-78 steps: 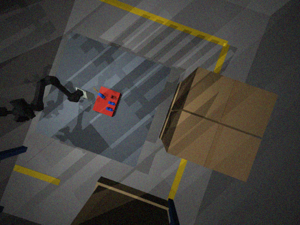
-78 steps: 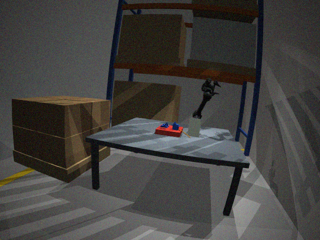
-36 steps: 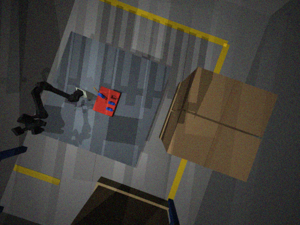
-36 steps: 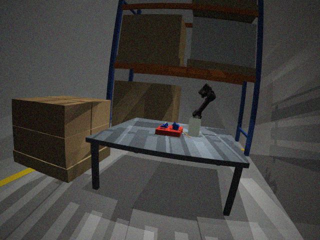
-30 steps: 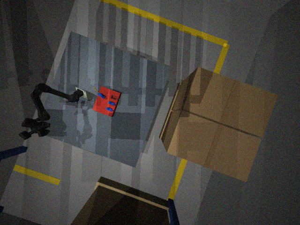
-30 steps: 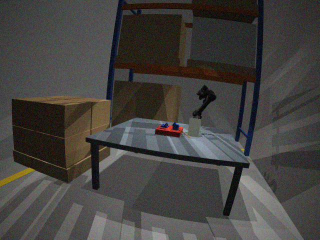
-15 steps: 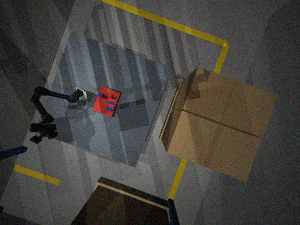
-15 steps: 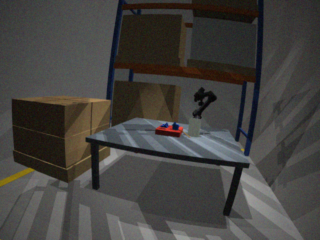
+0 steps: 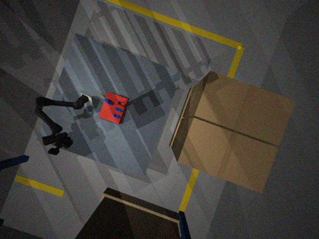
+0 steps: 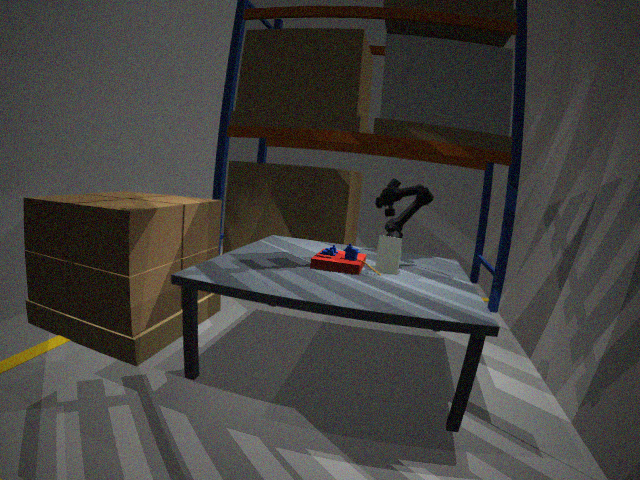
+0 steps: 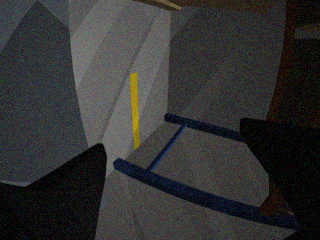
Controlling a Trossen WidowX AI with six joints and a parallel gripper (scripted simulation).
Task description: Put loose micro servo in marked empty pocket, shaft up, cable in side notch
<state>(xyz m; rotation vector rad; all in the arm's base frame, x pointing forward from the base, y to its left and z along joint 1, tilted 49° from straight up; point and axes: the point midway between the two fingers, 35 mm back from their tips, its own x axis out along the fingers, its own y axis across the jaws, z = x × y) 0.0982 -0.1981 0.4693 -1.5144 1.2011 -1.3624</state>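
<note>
The red robot deck lies 110 mm ahead of my gripper tip, 540 mm to the left of it and 260 mm below it.
</note>
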